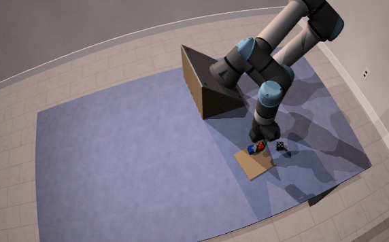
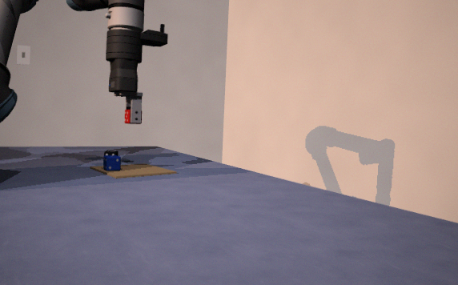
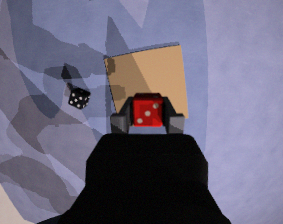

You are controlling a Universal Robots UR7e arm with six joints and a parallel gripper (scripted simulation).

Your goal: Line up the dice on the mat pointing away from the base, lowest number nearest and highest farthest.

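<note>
The tan mat lies 120 mm below my hand. The rest, counted from my hand: red die: right at my hand; then blue die: 100 mm below, 40 mm behind; then black die: 130 mm to the left, 110 mm below, 20 mm behind.
</note>
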